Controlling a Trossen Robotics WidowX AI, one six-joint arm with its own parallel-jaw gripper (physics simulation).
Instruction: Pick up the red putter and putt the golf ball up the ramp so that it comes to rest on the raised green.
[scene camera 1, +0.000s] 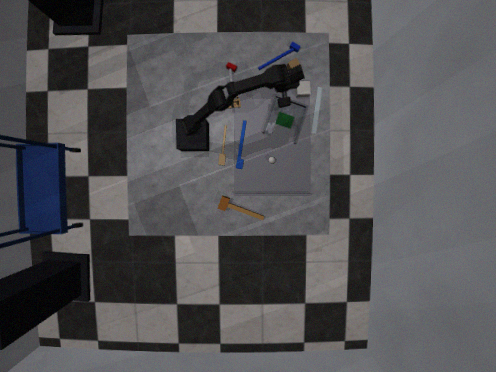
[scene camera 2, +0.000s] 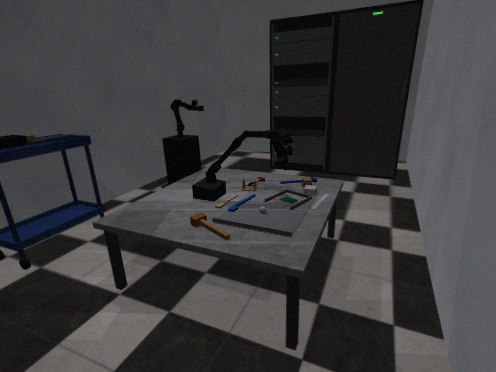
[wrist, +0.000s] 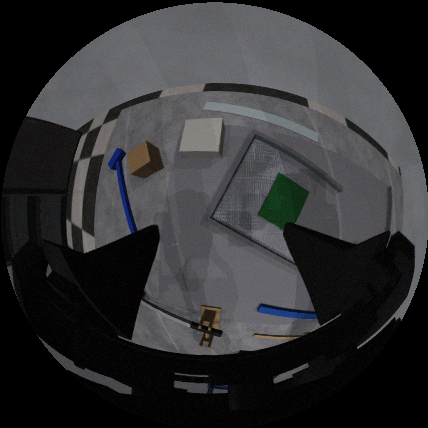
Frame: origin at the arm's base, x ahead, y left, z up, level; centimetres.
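Seen in the pictures: gripper, fingertip midpoint: (scene camera 2: 286, 167) (wrist: 223, 230); arm's base, link origin: (scene camera 1: 191, 129) (scene camera 2: 211, 182).
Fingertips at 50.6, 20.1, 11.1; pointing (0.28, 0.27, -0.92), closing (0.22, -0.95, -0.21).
Note:
Offsets run from my fingertips to a thing's top centre, as dx, dy, dz. "spot": to the spot under its first point. Level surfaces: height alone.
The red putter's head @[-30.0, +22.1, -18.0] (scene camera 1: 231, 66) (scene camera 2: 261, 179) lies toward the table's back; its thin grey shaft @[spot: -28.9, +9.4, -16.8] (wrist: 170, 316) runs to a small wooden stand (scene camera 1: 236, 103) (scene camera 2: 249, 188) (wrist: 210, 314), where its dark grip rests. The white golf ball @[-2.5, -35.1, -16.4] (scene camera 1: 272, 160) (scene camera 2: 263, 210) sits on the grey board @[dz -20.9] (scene camera 1: 250, 182) (scene camera 2: 250, 223); it does not show in the wrist view. The green patch @[spot: +5.2, -9.6, -20.1] (scene camera 1: 285, 120) (scene camera 2: 288, 199) (wrist: 283, 200) lies between low dark rails @[spot: +14.5, -13.3, -18.8] (scene camera 1: 300, 126) (wrist: 300, 162). My gripper (scene camera 2: 282, 164) (wrist: 223, 230) is open and empty, high above the table near the rails, well away from the putter.
A blue mallet @[-0.8, +30.7, -18.4] (scene camera 1: 276, 58) (wrist: 125, 197), brown block @[+8.5, +23.1, -15.0] (scene camera 1: 293, 64) (wrist: 145, 160), white block @[+14.8, +9.7, -16.2] (scene camera 1: 303, 88) (wrist: 202, 136) and pale strip @[+25.1, -2.0, -20.7] (scene camera 1: 317, 110) (wrist: 262, 119) lie around the far end. Another blue club @[-20.9, -26.2, -19.3] (scene camera 1: 242, 142), a tan one @[-32.9, -26.7, -20.0] (scene camera 1: 224, 145) and an orange mallet @[-19.8, -66.8, -15.7] (scene camera 1: 242, 210) lie nearer.

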